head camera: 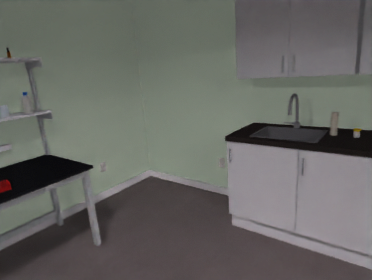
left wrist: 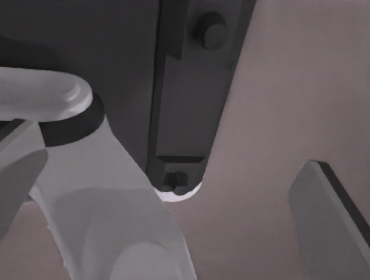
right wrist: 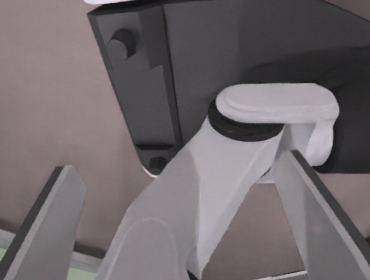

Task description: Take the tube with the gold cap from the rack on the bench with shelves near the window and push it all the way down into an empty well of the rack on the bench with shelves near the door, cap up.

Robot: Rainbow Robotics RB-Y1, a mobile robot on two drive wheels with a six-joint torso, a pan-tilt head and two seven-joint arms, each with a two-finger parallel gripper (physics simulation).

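Frame: origin at the robot's base, x ahead, y left, z up, level; metres.
Seen in the pictures: left gripper, fingertip midpoint: (left wrist: 171, 158); right gripper, fingertip midpoint: (right wrist: 179, 170).
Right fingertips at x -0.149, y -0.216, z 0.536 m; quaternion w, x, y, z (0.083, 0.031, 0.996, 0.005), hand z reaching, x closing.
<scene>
A point is followed by its place in that frame.
A bench with shelves (head camera: 60, 167) @[y 1.192, x 1.934, z 0.762 m] stands at the left edge of the head view, partly cut off. On its black top, at the left edge, part of a red object (head camera: 5, 186) @[y 1.372, x 1.513, z 0.792 m] shows; whether it is a rack cannot be told. The tube with the gold cap does not show in any view. My left gripper (left wrist: 171, 158) @[y 0.225, x -0.101, z 0.543 m] is open and empty, with the floor and my own base behind it in the left wrist view. My right gripper (right wrist: 179, 170) @[y -0.216, x -0.149, z 0.536 m] is open and empty, also over my base and the floor. Neither gripper is near the bench.
A white cabinet (head camera: 262, 185) @[y -0.501, x 1.913, z 0.512 m] with a dark counter, a sink (head camera: 289, 133) @[y -0.818, x 2.225, z 0.863 m], a beige cylinder (head camera: 334, 124) @[y -1.049, x 1.902, z 0.999 m] and a yellow-capped jar (head camera: 356, 133) @[y -1.168, x 1.809, z 0.943 m] stands at the right. Wall cupboards (head camera: 320, 40) @[y -0.924, x 1.941, z 1.626 m] hang above it. A blue-capped bottle (head camera: 26, 104) @[y 1.486, x 2.117, z 1.294 m] stands on the bench's lower shelf.
</scene>
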